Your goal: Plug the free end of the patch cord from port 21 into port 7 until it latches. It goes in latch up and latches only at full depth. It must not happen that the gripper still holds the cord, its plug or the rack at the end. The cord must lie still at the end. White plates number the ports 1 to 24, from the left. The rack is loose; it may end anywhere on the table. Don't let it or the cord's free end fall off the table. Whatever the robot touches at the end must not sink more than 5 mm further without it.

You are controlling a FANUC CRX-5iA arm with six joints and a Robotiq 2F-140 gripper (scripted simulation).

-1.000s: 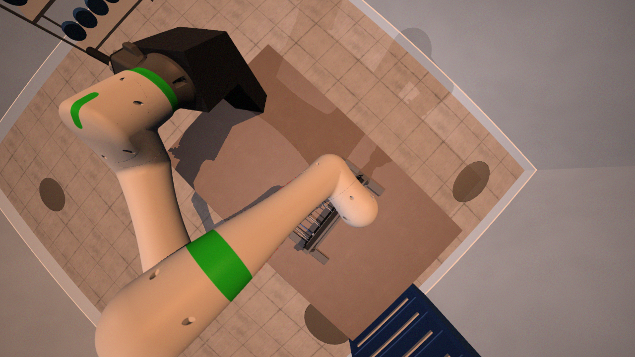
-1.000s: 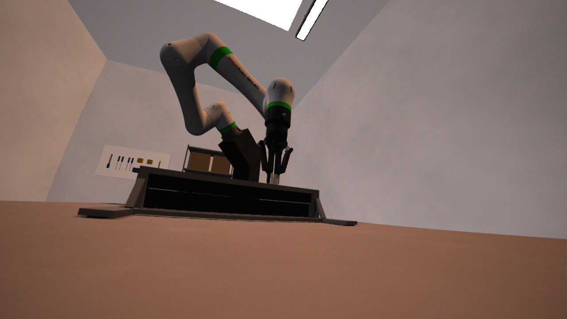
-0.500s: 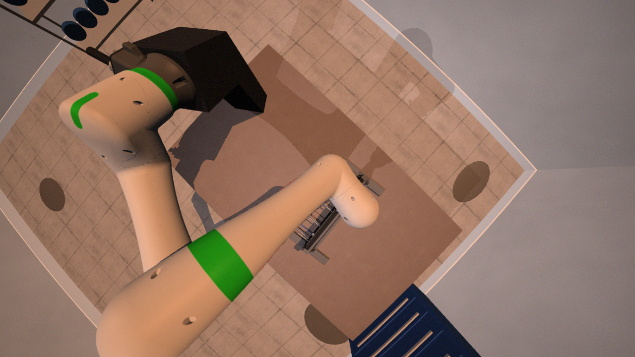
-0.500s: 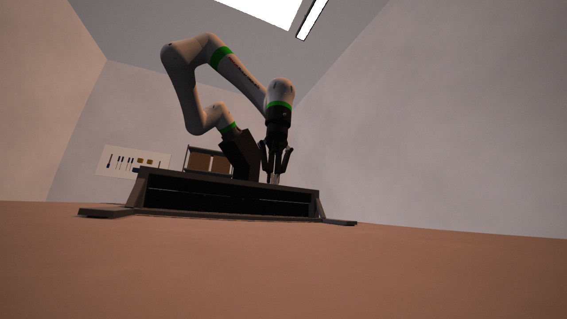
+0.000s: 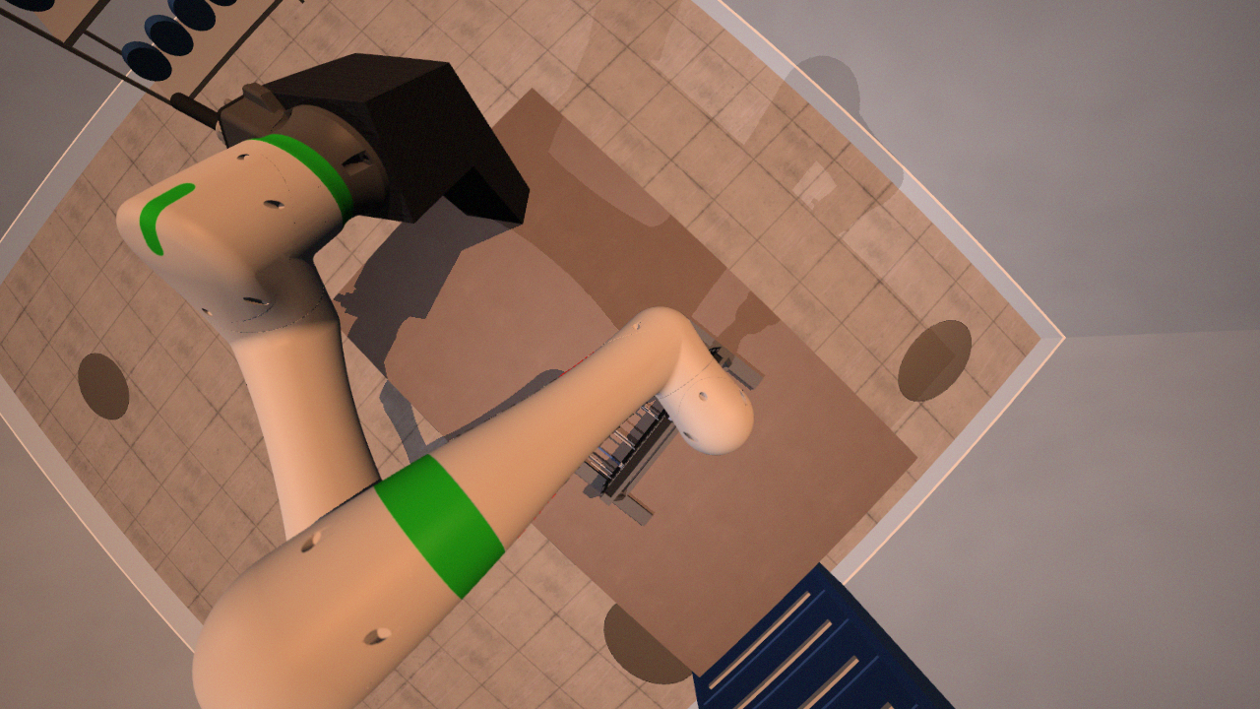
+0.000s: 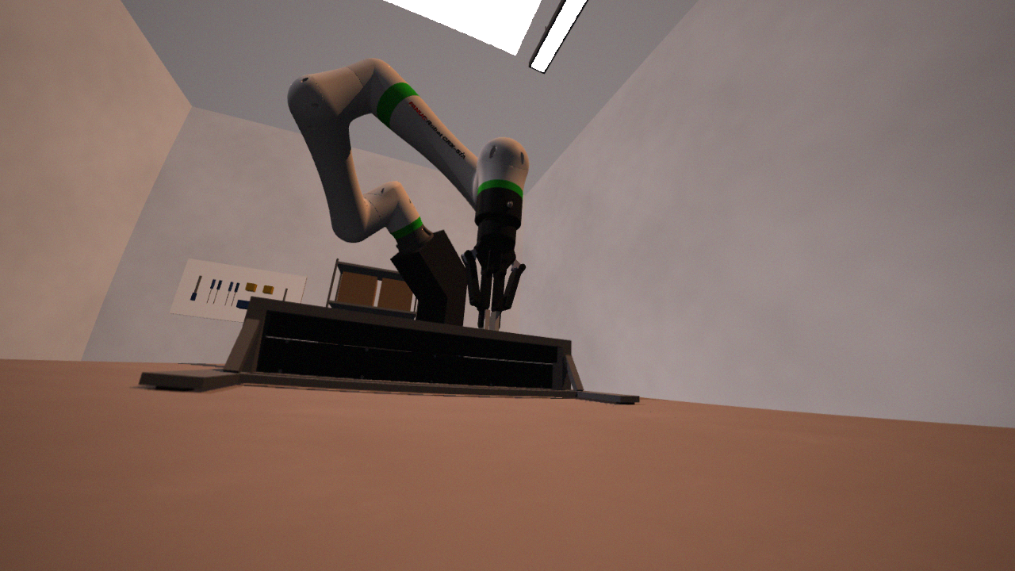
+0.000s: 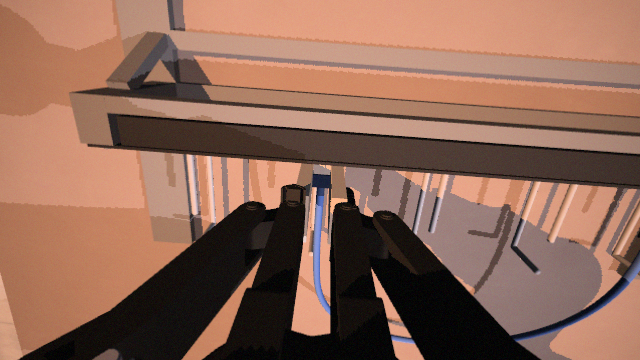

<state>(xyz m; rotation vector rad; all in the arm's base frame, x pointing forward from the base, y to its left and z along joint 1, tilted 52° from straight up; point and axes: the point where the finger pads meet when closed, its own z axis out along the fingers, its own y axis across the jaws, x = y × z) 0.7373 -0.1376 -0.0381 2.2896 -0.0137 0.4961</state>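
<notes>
The plug is 10 mm ahead of my hand and 30 mm below it.
</notes>
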